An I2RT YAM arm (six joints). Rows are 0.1 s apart.
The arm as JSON. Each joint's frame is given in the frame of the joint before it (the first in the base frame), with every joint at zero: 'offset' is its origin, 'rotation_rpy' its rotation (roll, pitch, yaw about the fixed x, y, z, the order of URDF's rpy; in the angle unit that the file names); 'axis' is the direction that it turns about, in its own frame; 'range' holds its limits. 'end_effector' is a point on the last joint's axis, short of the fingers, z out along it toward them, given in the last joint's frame.
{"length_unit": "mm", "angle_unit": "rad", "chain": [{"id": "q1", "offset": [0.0, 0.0, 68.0], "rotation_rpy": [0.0, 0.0, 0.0], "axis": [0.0, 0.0, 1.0], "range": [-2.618, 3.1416]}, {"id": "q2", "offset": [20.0, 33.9, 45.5], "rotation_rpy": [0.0, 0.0, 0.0], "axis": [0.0, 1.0, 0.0], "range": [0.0, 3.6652]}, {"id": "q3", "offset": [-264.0, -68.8, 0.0], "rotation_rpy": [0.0, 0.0, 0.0], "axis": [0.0, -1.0, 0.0], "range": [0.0, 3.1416]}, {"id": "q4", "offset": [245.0, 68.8, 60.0], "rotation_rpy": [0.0, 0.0, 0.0], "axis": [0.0, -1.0, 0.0], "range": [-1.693, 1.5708]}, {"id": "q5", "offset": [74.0, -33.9, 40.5], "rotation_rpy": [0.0, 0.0, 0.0], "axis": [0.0, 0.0, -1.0], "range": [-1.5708, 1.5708]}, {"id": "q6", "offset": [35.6, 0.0, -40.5], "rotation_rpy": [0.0, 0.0, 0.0], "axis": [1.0, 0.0, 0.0], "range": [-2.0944, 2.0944]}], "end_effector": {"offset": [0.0, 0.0, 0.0], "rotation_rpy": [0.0, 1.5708, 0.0]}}
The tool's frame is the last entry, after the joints.
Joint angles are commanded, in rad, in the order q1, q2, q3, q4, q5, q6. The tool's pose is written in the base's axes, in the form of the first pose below.
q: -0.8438 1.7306 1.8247 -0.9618 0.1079 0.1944
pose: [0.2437 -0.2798 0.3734], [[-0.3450 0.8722 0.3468], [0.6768 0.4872 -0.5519], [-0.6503 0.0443 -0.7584]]
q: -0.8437 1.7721 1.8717 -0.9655 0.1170 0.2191
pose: [0.2505 -0.2878 0.3729], [[-0.3220 0.8834 0.3405], [0.6867 0.4655 -0.5584], [-0.6518 0.0540 -0.7565]]
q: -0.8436 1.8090 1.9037 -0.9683 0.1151 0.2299
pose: [0.2567 -0.2946 0.3691], [[-0.3160 0.8864 0.3382], [0.6956 0.4589 -0.5528], [-0.6452 0.0606 -0.7616]]
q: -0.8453 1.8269 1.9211 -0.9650 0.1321 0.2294
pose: [0.2589 -0.2991 0.3681], [[-0.3127 0.8924 0.3252], [0.6924 0.4486 -0.5652], [-0.6502 0.0484 -0.7582]]
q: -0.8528 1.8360 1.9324 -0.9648 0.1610 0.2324
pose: [0.2574 -0.3033 0.3683], [[-0.3018 0.9054 0.2988], [0.6910 0.4236 -0.5857], [-0.6569 0.0297 -0.7534]]
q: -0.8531 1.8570 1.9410 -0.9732 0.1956 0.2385
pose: [0.2593 -0.3076 0.3625], [[-0.3027 0.9169 0.2600], [0.6991 0.3990 -0.5934], [-0.6479 0.0022 -0.7618]]
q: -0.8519 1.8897 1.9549 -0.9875 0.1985 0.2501
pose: [0.2641 -0.3125 0.3532], [[-0.3065 0.9207 0.2415], [0.7187 0.3903 -0.5755], [-0.6241 -0.0028 -0.7813]]
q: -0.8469 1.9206 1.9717 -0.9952 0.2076 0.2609
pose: [0.2700 -0.3165 0.3458], [[-0.3085 0.9241 0.2257], [0.7301 0.3821 -0.5665], [-0.6097 -0.0100 -0.7926]]
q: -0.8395 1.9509 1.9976 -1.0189 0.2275 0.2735
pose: [0.2753 -0.3188 0.3402], [[-0.3124 0.9289 0.1987], [0.7422 0.3693 -0.5592], [-0.5929 -0.0272 -0.8048]]
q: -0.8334 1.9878 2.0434 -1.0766 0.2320 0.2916
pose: [0.2797 -0.3201 0.3358], [[-0.3188 0.9322 0.1717], [0.7670 0.3601 -0.5310], [-0.5568 -0.0375 -0.8298]]
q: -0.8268 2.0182 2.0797 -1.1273 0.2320 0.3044
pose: [0.2836 -0.3202 0.3314], [[-0.3283 0.9327 0.1497], [0.7873 0.3577 -0.5021], [-0.5219 -0.0470 -0.8517]]
